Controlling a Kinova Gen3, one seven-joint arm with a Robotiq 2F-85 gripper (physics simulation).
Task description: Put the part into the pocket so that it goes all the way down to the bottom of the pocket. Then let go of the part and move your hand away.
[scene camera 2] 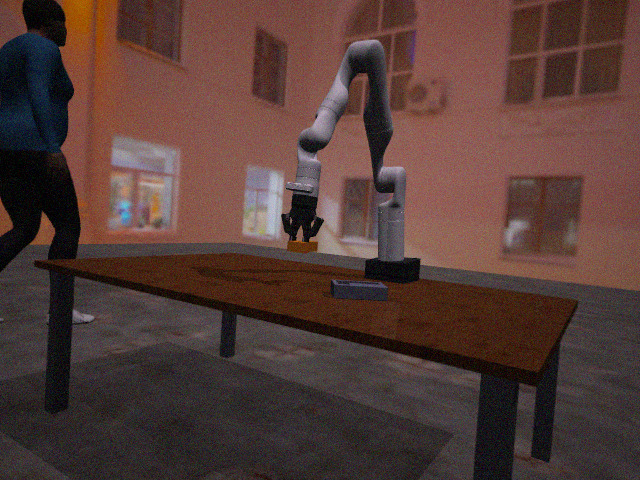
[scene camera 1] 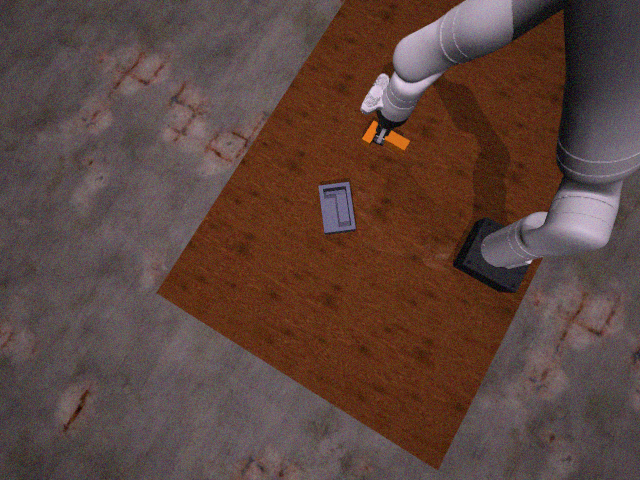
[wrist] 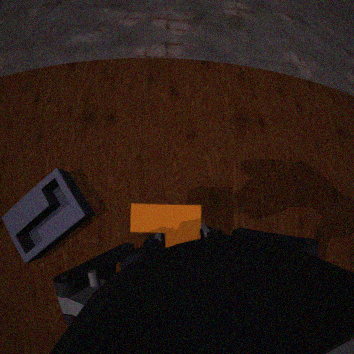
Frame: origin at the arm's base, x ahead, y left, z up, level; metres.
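Where they show: gripper, fingertip midpoint: (scene camera 2: 297,250) (scene camera 1: 379,135) (wrist: 180,235); arm's base, link origin: (scene camera 2: 390,259) (scene camera 1: 498,249).
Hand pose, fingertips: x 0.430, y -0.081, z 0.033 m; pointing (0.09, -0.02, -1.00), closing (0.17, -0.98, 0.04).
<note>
Things, the pixels of their top centre, and the offset from my fingertips. Level surfaces: height alone.
- orange L-shaped part, top centre: (wrist: 164,268) (scene camera 1: 386,139) (scene camera 2: 307,241) 0.014 m left, 0.024 m back, 0.026 m up
- blue-grey block, top centre: (wrist: 37,216) (scene camera 2: 358,283) (scene camera 1: 337,206) 0.213 m left, 0.006 m back, 0.068 m down
- brown wooden table, surface height: 0.104 m down
The orange L-shaped part (scene camera 1: 397,140) (scene camera 2: 302,246) (wrist: 165,217) is held level in the air, well above the table. My gripper (scene camera 1: 380,136) (scene camera 2: 300,240) (wrist: 180,235) is shut on one arm of the part; in the wrist view the black gripper body hides the rest of that arm. A blue-grey block (scene camera 1: 330,217) (scene camera 2: 360,291) (wrist: 62,220) with an L-shaped pocket lies on the table, apart from the part. In the wrist view it is at the left, and in scene camera 1 it is below and left of the gripper. The pocket opens upward.
The brown wooden table (scene camera 1: 289,289) (scene camera 2: 454,320) (wrist: 165,125) carries the block. The black robot base (scene camera 1: 473,258) (scene camera 2: 391,269) stands on it, right of the block in scene camera 1. A person (scene camera 2: 36,103) in a blue top is at the left, beyond the table.
</note>
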